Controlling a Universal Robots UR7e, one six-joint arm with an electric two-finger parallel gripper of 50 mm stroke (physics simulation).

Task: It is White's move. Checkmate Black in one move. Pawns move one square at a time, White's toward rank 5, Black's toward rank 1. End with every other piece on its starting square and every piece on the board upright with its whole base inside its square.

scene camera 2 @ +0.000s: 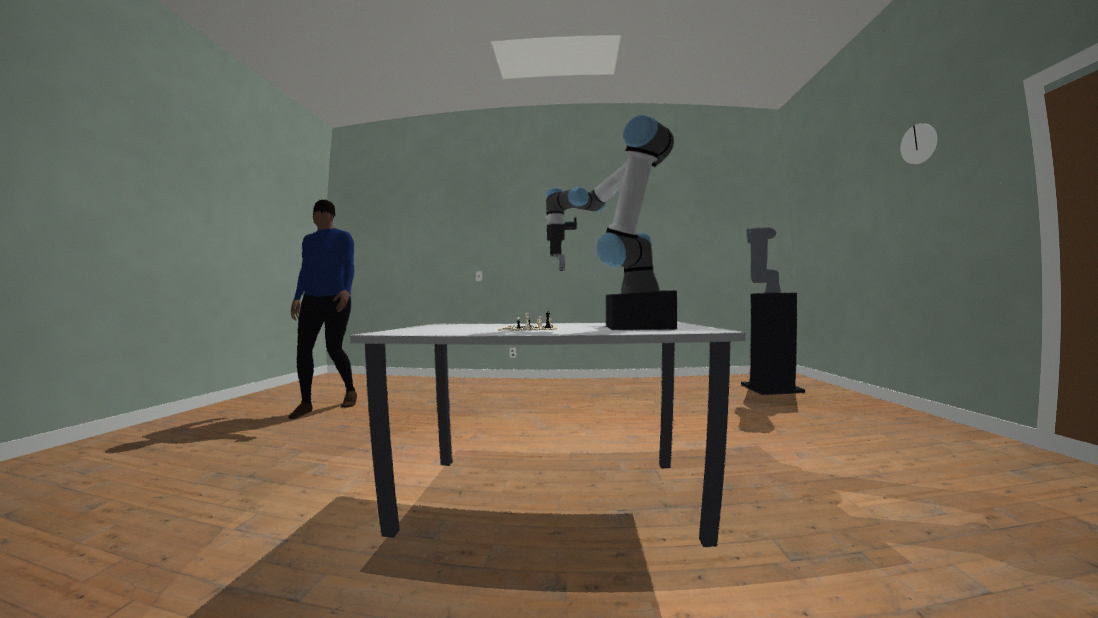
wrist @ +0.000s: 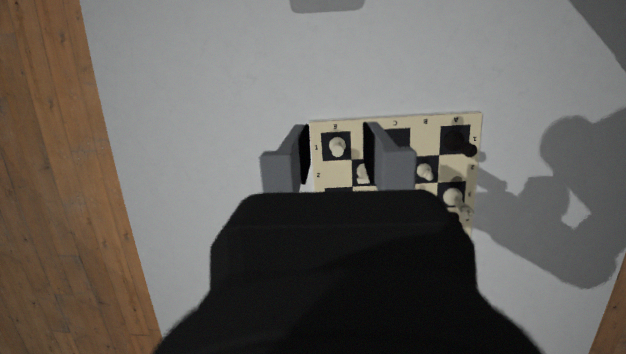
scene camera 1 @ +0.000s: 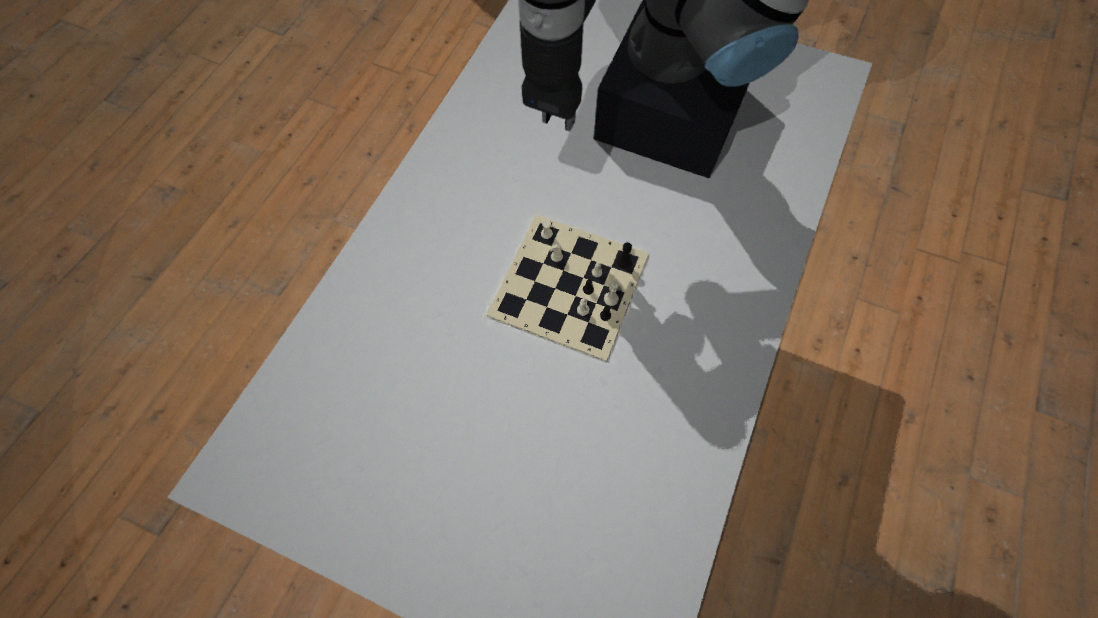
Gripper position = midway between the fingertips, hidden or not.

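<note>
My gripper (scene camera 1: 558,121) is visible, also in the wrist view (wrist: 336,143). A chessboard (scene camera 1: 538,295) is visible; the wrist view shows the chessboard too (wrist: 425,134).
</note>
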